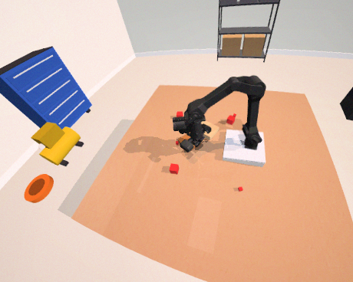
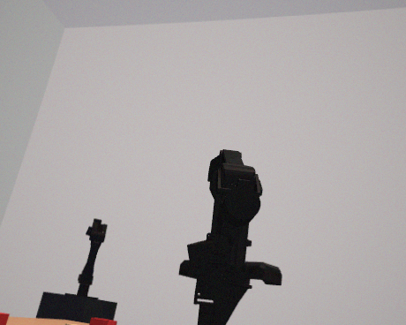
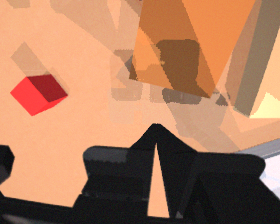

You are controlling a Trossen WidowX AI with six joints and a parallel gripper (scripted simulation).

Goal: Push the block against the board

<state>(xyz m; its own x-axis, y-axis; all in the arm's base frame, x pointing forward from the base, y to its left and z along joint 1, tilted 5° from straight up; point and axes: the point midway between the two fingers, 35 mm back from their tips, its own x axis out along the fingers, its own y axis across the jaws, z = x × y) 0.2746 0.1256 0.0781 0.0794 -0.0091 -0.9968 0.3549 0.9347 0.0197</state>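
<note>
Right now my gripper tip is 70 mm short of the square block, 60 mm to the left of it and 50 mm above it. From my gripper tip the other things lie so: board: 190 mm to the right, 50 mm below, 10 mm ahead.
</note>
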